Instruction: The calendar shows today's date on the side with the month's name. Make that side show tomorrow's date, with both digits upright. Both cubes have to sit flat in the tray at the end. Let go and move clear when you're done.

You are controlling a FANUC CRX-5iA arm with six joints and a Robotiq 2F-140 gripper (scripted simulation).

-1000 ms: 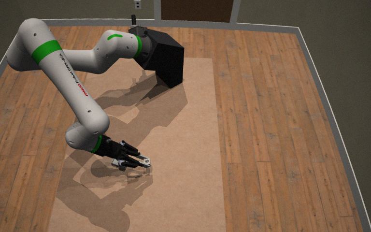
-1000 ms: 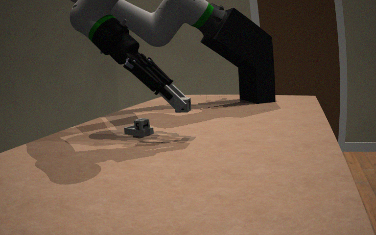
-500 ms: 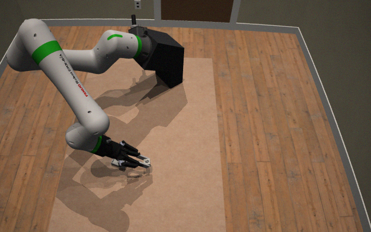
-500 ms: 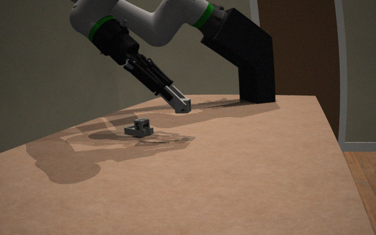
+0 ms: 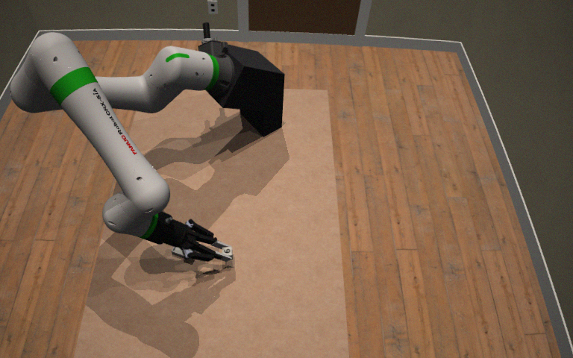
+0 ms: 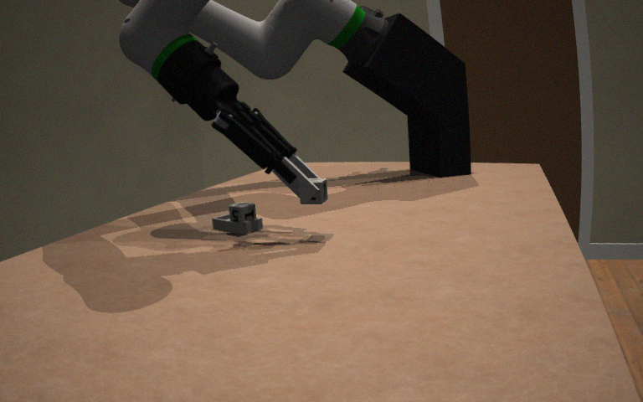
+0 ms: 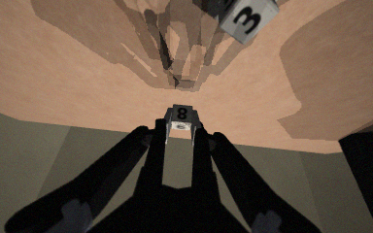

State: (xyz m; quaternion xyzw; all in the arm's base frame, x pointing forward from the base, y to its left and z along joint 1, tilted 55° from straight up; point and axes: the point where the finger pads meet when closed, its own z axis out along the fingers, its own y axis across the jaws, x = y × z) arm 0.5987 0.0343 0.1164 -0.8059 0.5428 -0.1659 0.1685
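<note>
The grey calendar tray lies 130 mm to the right of my hand, 80 mm below it and 60 mm behind it. From my hand the other things lie so: grey number cube: 20 mm to the left, 20 mm below.
</note>
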